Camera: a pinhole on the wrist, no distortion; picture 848 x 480 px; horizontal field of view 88.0 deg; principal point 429.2 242.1 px. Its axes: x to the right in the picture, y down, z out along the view. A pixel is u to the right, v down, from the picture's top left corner.
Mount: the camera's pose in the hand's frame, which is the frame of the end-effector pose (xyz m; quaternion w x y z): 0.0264 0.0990 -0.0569 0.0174 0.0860 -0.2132 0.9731
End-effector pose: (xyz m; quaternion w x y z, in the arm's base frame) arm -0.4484 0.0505 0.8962 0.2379 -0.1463 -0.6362 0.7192
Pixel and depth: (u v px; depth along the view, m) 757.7 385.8 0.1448
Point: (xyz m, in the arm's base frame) -0.4336 -0.0419 0.9061
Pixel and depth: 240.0 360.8 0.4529
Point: -0.7906 -0.0076 1.1591
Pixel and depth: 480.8 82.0 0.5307
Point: -0.7711 -0.3498 0.9251
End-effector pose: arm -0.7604 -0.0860 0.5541 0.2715 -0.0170 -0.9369 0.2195
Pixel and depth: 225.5 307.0 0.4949
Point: -1.1862 -0.3203 0.5522
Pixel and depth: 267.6 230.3 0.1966
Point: -0.9286 -0.0903 0.5278
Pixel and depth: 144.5 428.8 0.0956
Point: -0.8480 -0.0512 0.5940
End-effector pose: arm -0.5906 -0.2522 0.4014 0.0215 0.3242 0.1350 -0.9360
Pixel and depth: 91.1 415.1 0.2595
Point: -0.8657 -0.1682 0.3419
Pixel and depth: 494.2 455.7 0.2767
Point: -0.7103 -0.1553 0.5290
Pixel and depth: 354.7 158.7 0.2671
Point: -0.7960 -0.3310 0.4683
